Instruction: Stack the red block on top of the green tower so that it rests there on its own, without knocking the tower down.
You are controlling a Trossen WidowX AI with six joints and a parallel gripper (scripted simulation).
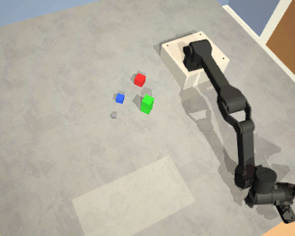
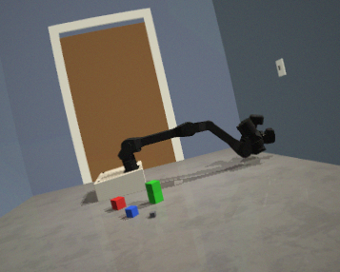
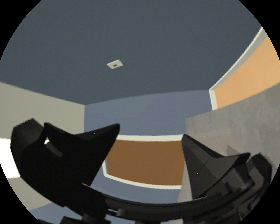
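The red block is 63 cm to the right of my gripper tip, 38 cm ahead of it and 10 cm below it. From my gripper tip the other things lie so: grey cube (52 cm ahead, 50 cm to the right, 11 cm below); blue block (57 cm to the right, 48 cm ahead, 11 cm below).
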